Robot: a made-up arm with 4 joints.
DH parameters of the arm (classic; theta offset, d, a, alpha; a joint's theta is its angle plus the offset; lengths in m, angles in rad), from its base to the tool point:
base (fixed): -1.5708 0.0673 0 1.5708
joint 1: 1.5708 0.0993 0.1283 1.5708
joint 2: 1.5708 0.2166 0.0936 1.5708
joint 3: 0 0.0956 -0.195 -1.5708
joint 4: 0 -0.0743 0.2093 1.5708
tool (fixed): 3.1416 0.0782 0 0
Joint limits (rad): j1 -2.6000..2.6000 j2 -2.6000..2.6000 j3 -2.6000..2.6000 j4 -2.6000..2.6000
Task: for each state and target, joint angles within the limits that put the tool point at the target. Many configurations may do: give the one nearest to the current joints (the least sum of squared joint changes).
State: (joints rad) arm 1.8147 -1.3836 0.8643 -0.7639
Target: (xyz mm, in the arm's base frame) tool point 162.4 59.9 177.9
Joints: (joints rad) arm 1.8956 -2.2033 0.4215 -0.5689
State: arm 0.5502 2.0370 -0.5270 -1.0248
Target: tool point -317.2 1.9 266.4
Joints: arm 0.9999 1.4820 -0.7487 -0.2081
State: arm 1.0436 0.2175 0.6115 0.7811
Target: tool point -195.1 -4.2 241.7
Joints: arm 0.9292 0.0592 0.1130 0.9096
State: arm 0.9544 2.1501 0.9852 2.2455
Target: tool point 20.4 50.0 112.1
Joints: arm 0.8012 1.4286 1.0099 2.0055
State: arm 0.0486 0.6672 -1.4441 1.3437
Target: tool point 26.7 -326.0 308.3
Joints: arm 0.4227 0.9568 -1.2784 1.9951
